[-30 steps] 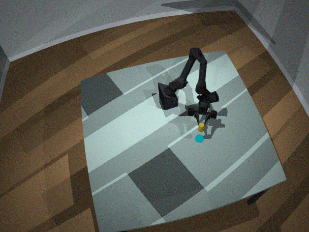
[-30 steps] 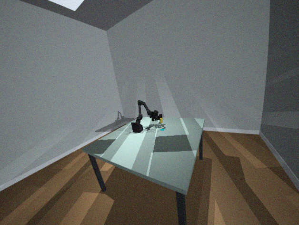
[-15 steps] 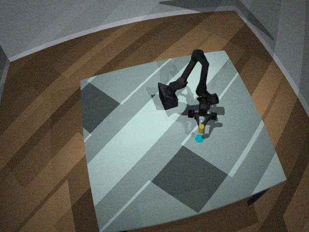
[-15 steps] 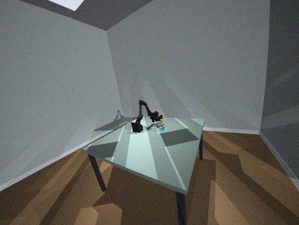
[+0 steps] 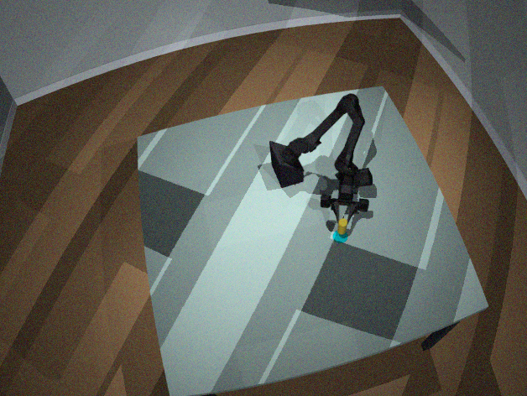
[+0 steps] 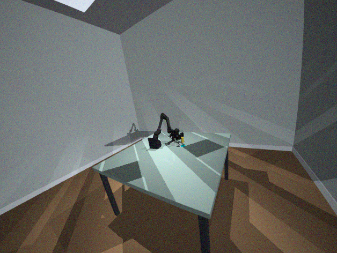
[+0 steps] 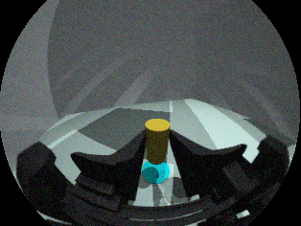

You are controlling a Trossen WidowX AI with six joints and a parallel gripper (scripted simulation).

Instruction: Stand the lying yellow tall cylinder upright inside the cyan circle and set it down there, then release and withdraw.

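Right now the cyan circle is 10 cm below my gripper tip. From my gripper tip the other things lie so: yellow tall cylinder 2 cm below.
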